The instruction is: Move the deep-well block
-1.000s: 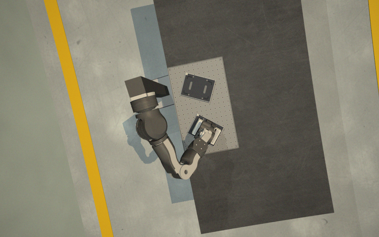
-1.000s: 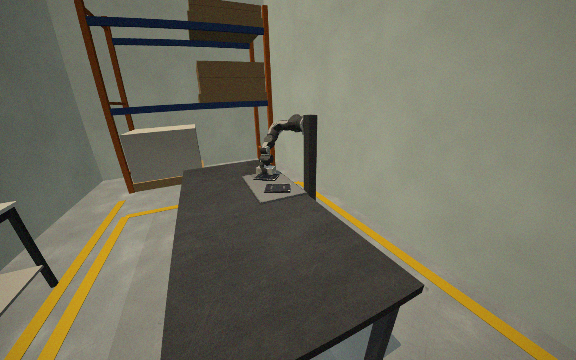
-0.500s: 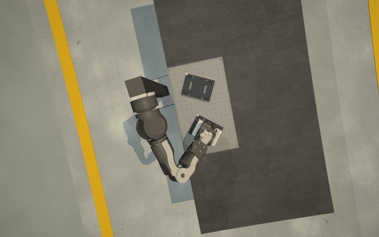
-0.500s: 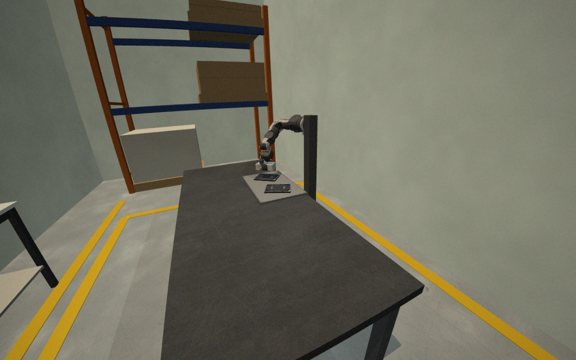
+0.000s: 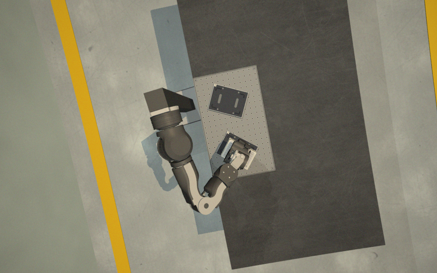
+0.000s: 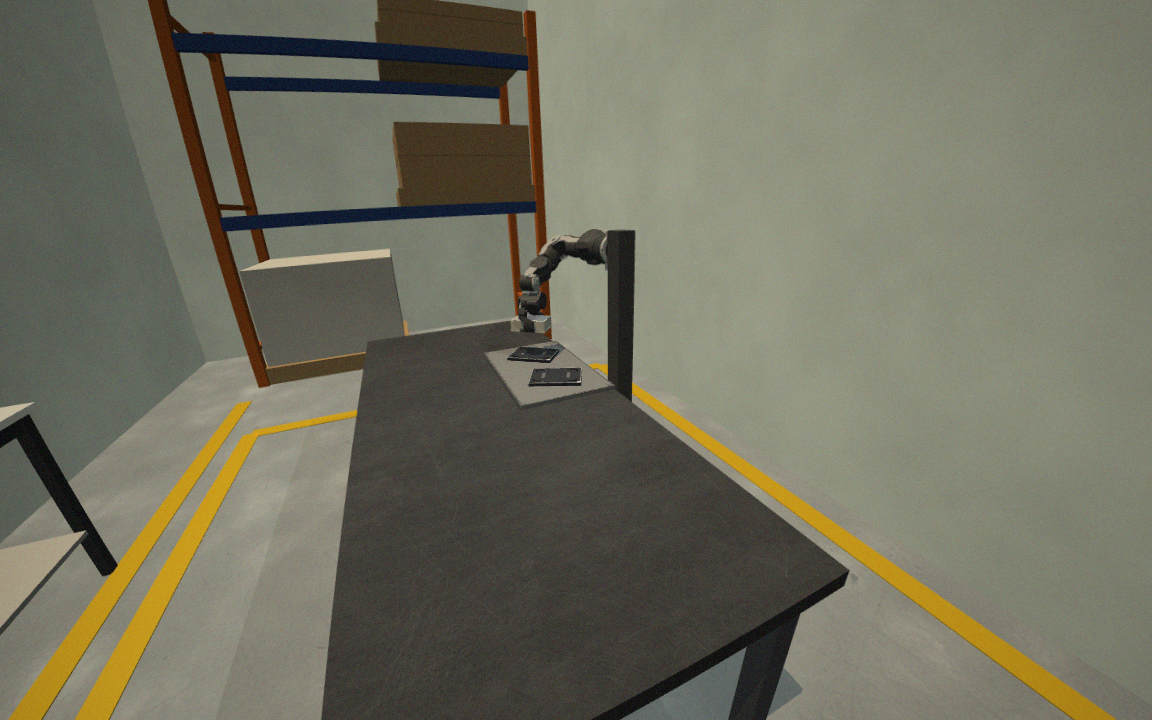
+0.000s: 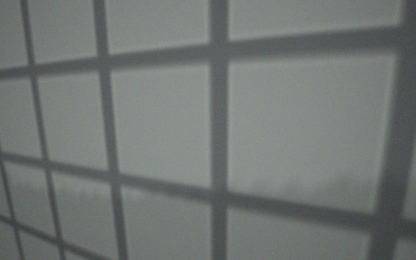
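Now: the A1 corner mark 20 mm behind my hand, 90 mm to the left of it and 100 mm below it. Also, from my hand: cream 96-well deep-well block: 20 mm above.
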